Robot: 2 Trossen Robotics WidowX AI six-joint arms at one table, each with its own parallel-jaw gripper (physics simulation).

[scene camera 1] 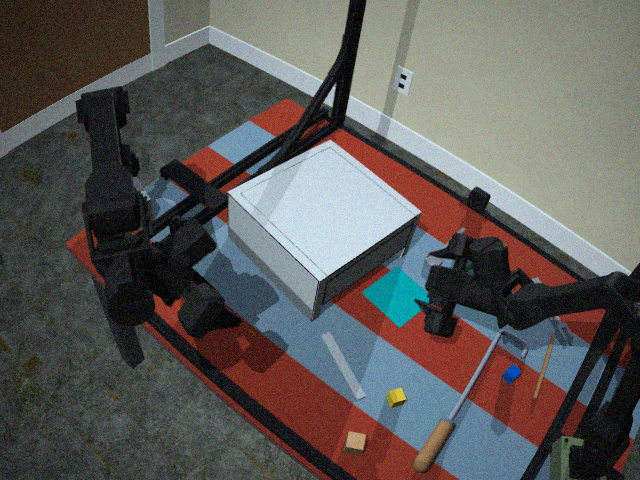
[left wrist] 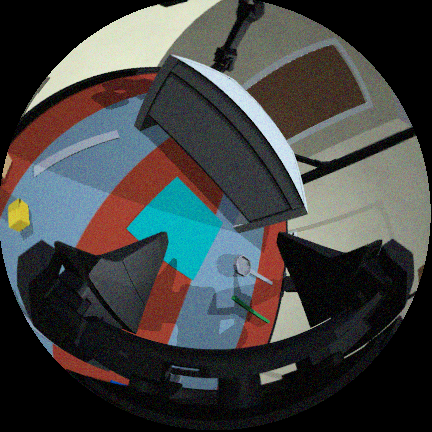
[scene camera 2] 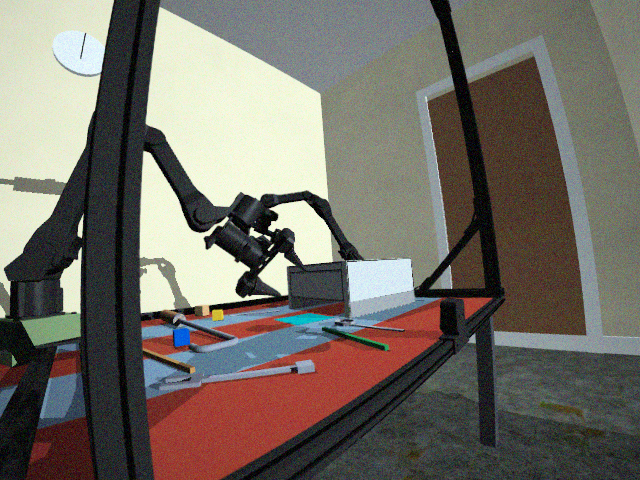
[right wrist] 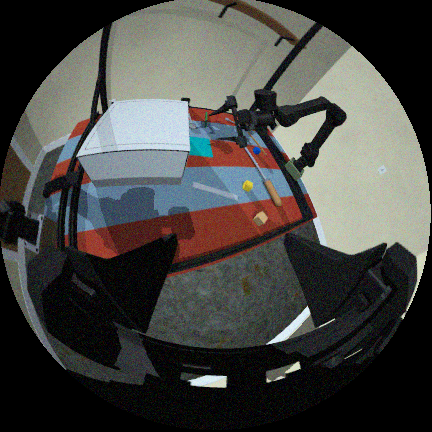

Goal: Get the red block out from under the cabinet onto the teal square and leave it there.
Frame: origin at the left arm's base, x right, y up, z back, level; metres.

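Seen in the pictures: left gripper, fingertip midpoint: (scene camera 1: 423,277) (left wrist: 223,238) (scene camera 2: 293,283) (right wrist: 212,126); right gripper, fingertip midpoint: (scene camera 1: 226,307) (right wrist: 232,239); left arm's base, link origin: (scene camera 1: 584,463) (scene camera 2: 36,316) (right wrist: 297,165).
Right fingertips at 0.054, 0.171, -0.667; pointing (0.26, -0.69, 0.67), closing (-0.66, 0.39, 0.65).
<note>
Offsets run from my right fingertips to a thing's middle, as dx, dy, dz. "pt": to the spot under its first point.
The white cabinet @[+0.353, -0.168, +0.082] (scene camera 1: 320,206) (scene camera 2: 379,279) (left wrist: 215,150) (right wrist: 145,125) stands on the table, its dark front facing the teal square. The red block does not show in any view; the space under the cabinet is hidden or dark. The teal square @[pt +0.275, -0.236, +0.263] (scene camera 1: 395,294) (scene camera 2: 307,319) (left wrist: 192,235) (right wrist: 201,147) lies flat before the cabinet's front, with no block on it. My left gripper (scene camera 2: 292,282) (left wrist: 223,238) is open and empty, above the table by the square's edge. My right gripper (right wrist: 232,239) is open and empty, raised at the left of scene camera 1, apart from the cabinet.
A hooked rod with a wooden handle @[pt -0.052, -0.202, +0.378] (scene camera 1: 434,445), a white strip @[+0.085, -0.235, +0.191] (scene camera 1: 343,366), yellow block @[+0.036, -0.224, +0.298] (scene camera 1: 396,397), tan block @[-0.071, -0.221, +0.241] (scene camera 1: 355,441) and blue block @[+0.138, -0.224, +0.525] (scene camera 1: 511,373) lie about. A green stick @[+0.425, -0.233, +0.449] (scene camera 2: 356,338), round-ended tool @[+0.442, -0.232, +0.363] (left wrist: 242,266) and grey tool @[+0.335, -0.233, +0.628] (scene camera 2: 248,373) lie at the other side.
</note>
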